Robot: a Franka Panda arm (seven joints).
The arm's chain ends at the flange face. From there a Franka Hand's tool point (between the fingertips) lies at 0.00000 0.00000 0.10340 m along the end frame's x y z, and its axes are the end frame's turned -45 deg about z.
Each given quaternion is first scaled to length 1.
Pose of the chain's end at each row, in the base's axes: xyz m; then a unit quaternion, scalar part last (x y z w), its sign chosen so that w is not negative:
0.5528 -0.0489 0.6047 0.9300 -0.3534 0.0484 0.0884
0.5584 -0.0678 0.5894 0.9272 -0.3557 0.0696 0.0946
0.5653 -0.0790 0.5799 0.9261 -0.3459 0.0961 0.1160
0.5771 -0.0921 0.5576 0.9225 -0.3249 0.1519 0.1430
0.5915 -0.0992 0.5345 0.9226 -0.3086 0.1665 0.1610
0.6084 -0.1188 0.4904 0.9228 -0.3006 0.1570 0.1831
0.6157 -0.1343 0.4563 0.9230 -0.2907 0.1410 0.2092
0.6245 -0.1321 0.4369 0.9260 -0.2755 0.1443 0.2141
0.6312 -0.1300 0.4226 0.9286 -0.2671 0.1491 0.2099
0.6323 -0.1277 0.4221 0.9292 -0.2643 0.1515 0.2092
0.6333 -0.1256 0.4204 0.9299 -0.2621 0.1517 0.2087
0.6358 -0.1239 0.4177 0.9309 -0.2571 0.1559 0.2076
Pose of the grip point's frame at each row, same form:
0.5556 -0.0694 0.5034 0.9945 0.0294 0.0109 0.1002
0.5648 -0.0911 0.4889 0.9927 0.0262 0.0281 0.1140
0.5754 -0.1081 0.4812 0.9880 0.0348 0.0444 0.1439
0.5965 -0.1296 0.4632 0.9766 0.0529 0.0856 0.1902
0.6130 -0.1405 0.4422 0.9704 0.0680 0.0922 0.2125
0.6270 -0.1635 0.3990 0.9675 0.0754 0.0750 0.2292
0.6300 -0.1827 0.3661 0.9639 0.0846 0.0502 0.2472
0.6399 -0.1813 0.3473 0.9609 0.0998 0.0514 0.2530
0.6482 -0.1785 0.3329 0.9602 0.1086 0.0574 0.2510
0.6500 -0.1762 0.3325 0.9596 0.1114 0.0599 0.2513
0.6512 -0.1740 0.3308 0.9594 0.1137 0.0603 0.2509
0.6548 -0.1722 0.3282 0.9584 0.1187 0.0646 0.2514

